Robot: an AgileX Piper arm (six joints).
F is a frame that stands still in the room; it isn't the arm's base.
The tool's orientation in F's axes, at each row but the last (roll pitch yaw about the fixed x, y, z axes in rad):
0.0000 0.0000 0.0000
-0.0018 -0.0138 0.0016
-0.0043 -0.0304 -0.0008
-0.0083 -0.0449 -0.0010
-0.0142 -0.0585 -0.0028
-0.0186 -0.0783 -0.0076
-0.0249 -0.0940 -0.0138
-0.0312 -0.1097 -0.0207
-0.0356 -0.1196 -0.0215
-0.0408 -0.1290 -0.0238
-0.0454 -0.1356 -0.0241
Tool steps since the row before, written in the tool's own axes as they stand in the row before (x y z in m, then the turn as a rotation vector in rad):
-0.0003 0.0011 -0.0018 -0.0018 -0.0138 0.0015
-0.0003 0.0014 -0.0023 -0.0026 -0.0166 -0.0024
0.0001 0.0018 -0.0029 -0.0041 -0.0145 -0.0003
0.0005 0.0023 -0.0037 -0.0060 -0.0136 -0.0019
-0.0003 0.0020 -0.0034 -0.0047 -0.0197 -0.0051
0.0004 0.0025 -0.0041 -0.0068 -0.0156 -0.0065
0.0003 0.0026 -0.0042 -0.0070 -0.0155 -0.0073
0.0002 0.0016 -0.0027 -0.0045 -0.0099 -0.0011
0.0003 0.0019 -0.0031 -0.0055 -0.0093 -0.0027
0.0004 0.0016 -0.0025 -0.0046 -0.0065 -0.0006
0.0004 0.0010 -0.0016 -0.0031 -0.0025 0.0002
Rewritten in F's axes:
-0.0003 0.0011 -0.0018 -0.0018 -0.0138 0.0015
-0.0003 0.0014 -0.0023 -0.0025 -0.0166 -0.0024
0.0002 0.0018 -0.0029 -0.0041 -0.0145 -0.0004
0.0007 0.0023 -0.0037 -0.0059 -0.0136 -0.0021
-0.0001 0.0020 -0.0034 -0.0045 -0.0198 -0.0051
0.0007 0.0024 -0.0041 -0.0064 -0.0157 -0.0067
0.0007 0.0025 -0.0042 -0.0065 -0.0156 -0.0075
0.0005 0.0015 -0.0027 -0.0046 -0.0098 -0.0013
0.0007 0.0018 -0.0031 -0.0054 -0.0093 -0.0030
0.0008 0.0015 -0.0025 -0.0047 -0.0064 -0.0009
0.0006 0.0009 -0.0016 -0.0032 -0.0024 -0.0001

